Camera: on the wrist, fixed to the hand. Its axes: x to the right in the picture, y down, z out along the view.
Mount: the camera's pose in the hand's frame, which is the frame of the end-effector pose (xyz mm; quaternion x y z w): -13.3 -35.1 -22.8 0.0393 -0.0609 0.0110 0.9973
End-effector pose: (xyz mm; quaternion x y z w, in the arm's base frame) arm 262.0 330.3 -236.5 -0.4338 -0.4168 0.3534 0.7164
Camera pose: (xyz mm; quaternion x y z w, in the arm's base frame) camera 282.3 298.2 -214.5 -0.3875 -0.4406 0.4031 0.7022
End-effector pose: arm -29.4 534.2 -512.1 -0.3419 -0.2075 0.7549 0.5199
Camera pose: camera 12.9 534.0 -500.1 -0.2768 -0.2052 0.7875 0.5110
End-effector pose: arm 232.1 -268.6 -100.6 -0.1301 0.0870 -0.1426 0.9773
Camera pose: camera 205.8 -302.3 -110.7 -0.0991 0.0231 -0.1270 0.9867
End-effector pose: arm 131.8 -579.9 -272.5 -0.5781 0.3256 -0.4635 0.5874
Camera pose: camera 100.2 -572.8 -242.8 -0.5781 0.2771 -0.4334 0.6334
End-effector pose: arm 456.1 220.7 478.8 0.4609 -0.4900 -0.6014 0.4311
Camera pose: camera 478.7 234.4 443.8 0.4346 -0.5436 -0.6038 0.3886
